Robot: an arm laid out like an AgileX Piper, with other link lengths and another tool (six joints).
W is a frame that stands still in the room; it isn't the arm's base.
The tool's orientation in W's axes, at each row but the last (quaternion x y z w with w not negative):
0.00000 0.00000 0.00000 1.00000
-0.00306 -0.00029 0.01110 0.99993
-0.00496 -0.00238 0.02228 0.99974
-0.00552 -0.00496 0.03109 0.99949
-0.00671 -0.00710 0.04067 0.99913
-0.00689 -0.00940 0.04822 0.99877
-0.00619 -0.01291 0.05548 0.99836
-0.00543 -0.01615 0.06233 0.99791
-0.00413 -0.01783 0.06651 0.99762
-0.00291 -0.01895 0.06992 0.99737
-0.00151 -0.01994 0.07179 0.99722
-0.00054 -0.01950 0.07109 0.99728
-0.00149 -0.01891 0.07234 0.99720
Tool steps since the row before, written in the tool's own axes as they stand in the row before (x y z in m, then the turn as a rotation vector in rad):
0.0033 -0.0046 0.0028 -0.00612 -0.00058 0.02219
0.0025 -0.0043 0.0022 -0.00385 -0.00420 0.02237
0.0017 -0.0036 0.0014 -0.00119 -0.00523 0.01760
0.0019 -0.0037 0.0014 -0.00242 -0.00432 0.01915
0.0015 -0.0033 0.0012 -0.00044 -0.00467 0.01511
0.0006 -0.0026 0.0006 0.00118 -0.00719 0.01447
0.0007 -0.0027 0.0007 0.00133 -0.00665 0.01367
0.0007 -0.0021 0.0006 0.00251 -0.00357 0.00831
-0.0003 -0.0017 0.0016 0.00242 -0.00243 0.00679
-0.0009 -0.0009 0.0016 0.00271 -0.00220 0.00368
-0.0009 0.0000 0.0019 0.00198 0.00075 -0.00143
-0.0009 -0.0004 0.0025 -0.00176 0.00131 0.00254
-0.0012 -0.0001 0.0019 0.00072 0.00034 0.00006
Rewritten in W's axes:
0.0033 -0.0046 0.0028 -0.00612 -0.00058 0.02219
0.0026 -0.0042 0.0022 -0.00377 -0.00415 0.02239
0.0019 -0.0035 0.0014 -0.00104 -0.00510 0.01765
0.0021 -0.0036 0.0015 -0.00234 -0.00426 0.01917
0.0017 -0.0032 0.0013 -0.00028 -0.00450 0.01517
0.0008 -0.0025 0.0006 0.00158 -0.00686 0.01459
0.0010 -0.0026 0.0008 0.00170 -0.00631 0.01379
0.0009 -0.0020 0.0006 0.00266 -0.00316 0.00843
-0.0001 -0.0017 0.0016 0.00247 -0.00205 0.00690
-0.0008 -0.0010 0.0016 0.00285 -0.00179 0.00380
-0.0010 -0.0001 0.0019 0.00191 0.00103 -0.00135
-0.0009 -0.0005 0.0025 -0.00203 0.00104 0.00246
-0.0012 -0.0003 0.0019 0.00066 0.00044 0.00009

